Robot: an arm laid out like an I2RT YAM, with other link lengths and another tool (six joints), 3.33 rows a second.
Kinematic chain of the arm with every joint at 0, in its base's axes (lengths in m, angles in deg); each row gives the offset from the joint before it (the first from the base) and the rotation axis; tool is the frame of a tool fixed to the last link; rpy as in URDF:
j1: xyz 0 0 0.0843 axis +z
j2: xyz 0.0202 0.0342 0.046 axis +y
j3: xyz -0.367 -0.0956 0 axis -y
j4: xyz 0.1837 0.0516 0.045 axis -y
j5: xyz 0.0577 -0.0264 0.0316 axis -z
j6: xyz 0.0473 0 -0.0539 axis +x
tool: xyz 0.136 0.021 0.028 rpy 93 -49.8 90
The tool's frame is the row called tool.
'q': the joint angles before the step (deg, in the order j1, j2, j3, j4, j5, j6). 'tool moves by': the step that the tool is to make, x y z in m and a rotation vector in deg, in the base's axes. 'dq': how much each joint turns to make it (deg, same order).
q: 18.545 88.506 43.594 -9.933 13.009 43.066
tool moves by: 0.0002 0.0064 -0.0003 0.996 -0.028 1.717
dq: 0.003 -0.001 -0.194 0.720 -1.756 -0.874
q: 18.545 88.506 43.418 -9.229 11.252 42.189
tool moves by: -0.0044 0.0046 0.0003 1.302 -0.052 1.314
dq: 0.011 -0.798 -0.795 0.523 -1.751 -0.345
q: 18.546 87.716 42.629 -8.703 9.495 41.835
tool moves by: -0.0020 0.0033 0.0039 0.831 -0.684 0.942
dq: 0.095 -0.879 -0.160 0.248 -0.963 -0.343
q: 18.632 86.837 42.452 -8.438 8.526 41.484
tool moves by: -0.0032 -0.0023 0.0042 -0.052 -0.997 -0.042
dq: -0.090 -1.224 -0.527 0.271 0.261 -0.265
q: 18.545 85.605 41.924 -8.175 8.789 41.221
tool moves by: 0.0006 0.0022 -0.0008 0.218 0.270 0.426
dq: 0.080 0.270 0.176 -0.078 -0.444 -0.093
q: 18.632 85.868 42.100 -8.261 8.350 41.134
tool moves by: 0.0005 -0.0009 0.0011 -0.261 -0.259 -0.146
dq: 0.012 -0.089 0.094 -0.009 0.358 -0.080
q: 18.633 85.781 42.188 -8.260 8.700 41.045
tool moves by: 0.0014 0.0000 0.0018 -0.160 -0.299 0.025
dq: 0.003 -0.004 0.353 -0.098 0.181 -0.172
